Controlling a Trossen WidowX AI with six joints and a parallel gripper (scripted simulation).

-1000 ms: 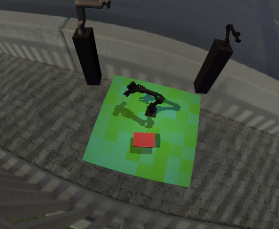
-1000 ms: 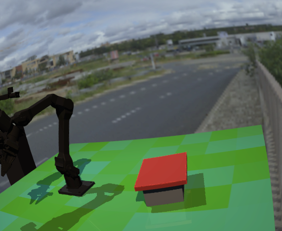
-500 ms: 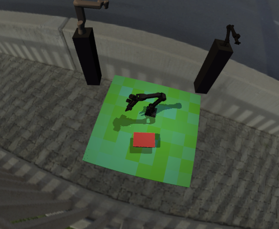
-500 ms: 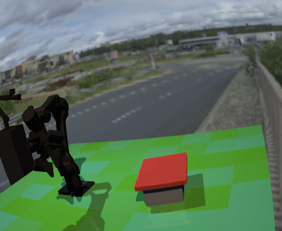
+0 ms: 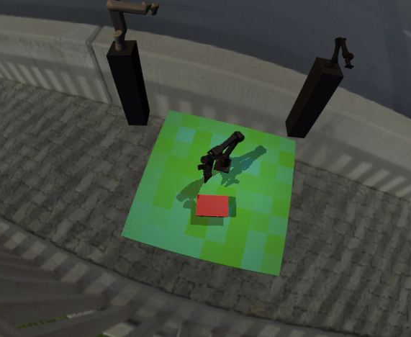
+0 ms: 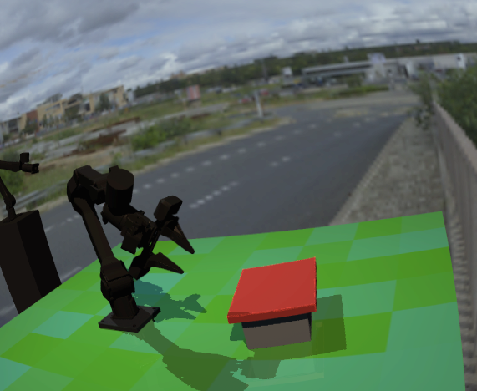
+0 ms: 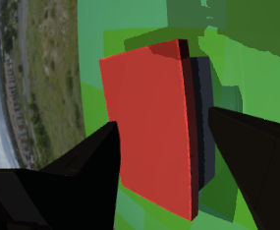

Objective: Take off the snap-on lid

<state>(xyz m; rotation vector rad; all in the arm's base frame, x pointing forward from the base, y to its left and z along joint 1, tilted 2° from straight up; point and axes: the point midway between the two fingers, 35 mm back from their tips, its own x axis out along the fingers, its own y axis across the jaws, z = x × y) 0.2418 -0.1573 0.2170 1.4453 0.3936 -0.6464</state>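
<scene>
The red lid is 150 mm ahead of my gripper tip, 110 mm below it and 70 mm to the left of it. Also, from my gripper tip: grey storage box (150 mm below, 150 mm ahead, 70 mm to the left).
</scene>
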